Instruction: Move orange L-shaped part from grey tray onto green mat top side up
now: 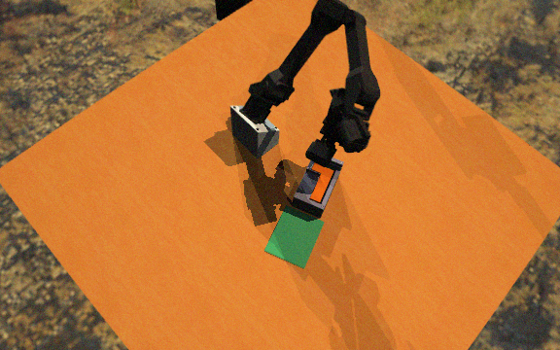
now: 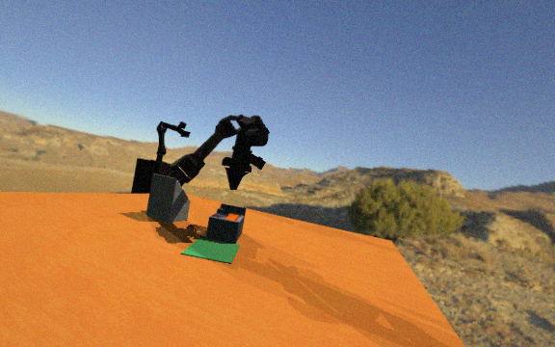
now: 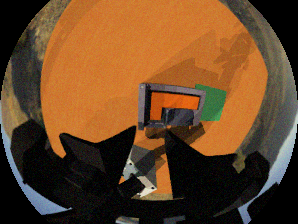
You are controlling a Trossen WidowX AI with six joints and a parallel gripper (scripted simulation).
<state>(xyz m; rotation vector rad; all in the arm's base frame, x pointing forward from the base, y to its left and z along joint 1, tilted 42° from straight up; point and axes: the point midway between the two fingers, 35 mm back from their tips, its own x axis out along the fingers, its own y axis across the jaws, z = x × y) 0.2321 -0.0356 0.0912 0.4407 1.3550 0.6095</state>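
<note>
Now: the orange L-shaped part 10 cm below my gripper tip, 4 cm to the right of it and 2 cm ahead of it. From my gripper tip the other things lie so: green mat 20 cm to the right, 16 cm below, 6 cm ahead.
</note>
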